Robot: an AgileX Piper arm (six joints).
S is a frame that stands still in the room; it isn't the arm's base.
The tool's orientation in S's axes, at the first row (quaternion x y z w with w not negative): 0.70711 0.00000 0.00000 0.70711
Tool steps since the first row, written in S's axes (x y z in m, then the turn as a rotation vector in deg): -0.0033 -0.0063 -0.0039 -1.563 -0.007 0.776; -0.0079 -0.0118 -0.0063 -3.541 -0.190 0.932; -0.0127 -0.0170 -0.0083 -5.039 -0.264 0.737; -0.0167 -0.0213 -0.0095 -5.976 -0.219 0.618; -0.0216 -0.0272 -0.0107 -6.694 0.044 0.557; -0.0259 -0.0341 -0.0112 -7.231 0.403 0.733; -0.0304 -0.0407 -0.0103 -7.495 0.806 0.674; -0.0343 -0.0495 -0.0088 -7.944 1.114 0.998; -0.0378 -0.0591 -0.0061 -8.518 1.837 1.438; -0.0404 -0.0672 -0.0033 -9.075 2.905 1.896; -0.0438 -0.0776 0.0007 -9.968 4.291 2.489; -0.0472 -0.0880 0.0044 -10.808 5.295 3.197
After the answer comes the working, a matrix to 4 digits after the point.
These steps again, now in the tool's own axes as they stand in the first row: -0.0033 -0.0039 0.0063 -1.563 0.776 0.007; -0.0079 -0.0063 0.0118 -3.541 0.932 0.190; -0.0127 -0.0083 0.0170 -5.039 0.737 0.264; -0.0167 -0.0095 0.0213 -5.976 0.618 0.219; -0.0216 -0.0107 0.0272 -6.694 0.557 -0.044; -0.0259 -0.0112 0.0341 -7.231 0.733 -0.403; -0.0304 -0.0103 0.0407 -7.495 0.674 -0.806; -0.0343 -0.0088 0.0495 -7.944 0.998 -1.114; -0.0378 -0.0061 0.0591 -8.518 1.438 -1.837; -0.0404 -0.0033 0.0672 -9.075 1.896 -2.905; -0.0438 0.0007 0.0776 -9.968 2.489 -4.291; -0.0472 0.0044 0.0880 -10.808 3.197 -5.295
The tool's axes in the first row as the columns of a matrix, in S's axes (rounded; the answer above uses it unrounded):
1.0000 0.0000 0.0000
0.0000 0.0000 -1.0000
0.0000 1.0000 0.0000

